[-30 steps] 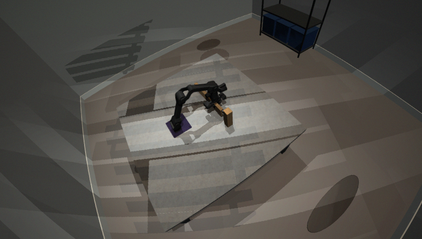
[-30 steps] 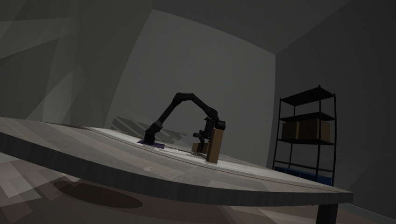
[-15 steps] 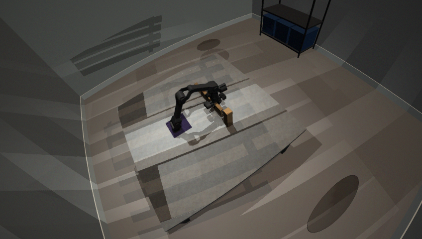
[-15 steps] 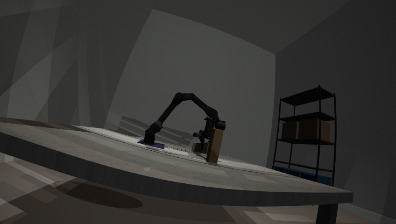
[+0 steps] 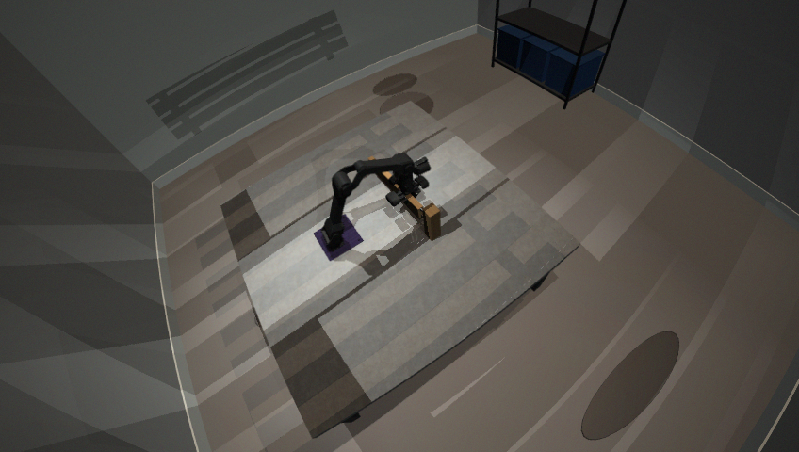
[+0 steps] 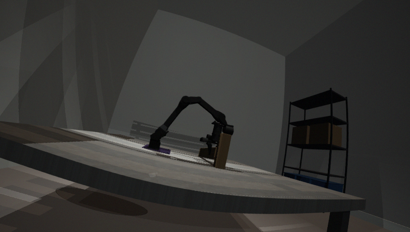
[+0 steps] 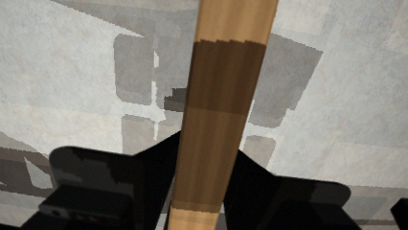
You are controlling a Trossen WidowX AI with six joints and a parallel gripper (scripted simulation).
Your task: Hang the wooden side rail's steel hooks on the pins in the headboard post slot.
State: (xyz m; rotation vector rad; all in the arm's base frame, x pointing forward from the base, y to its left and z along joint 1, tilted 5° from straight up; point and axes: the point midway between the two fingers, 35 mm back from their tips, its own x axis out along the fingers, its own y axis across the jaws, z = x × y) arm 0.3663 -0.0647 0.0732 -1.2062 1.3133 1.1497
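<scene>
Right now the wooden headboard post is 10 mm behind my gripper tip, 170 mm to the right of it and 40 mm above it.
</scene>
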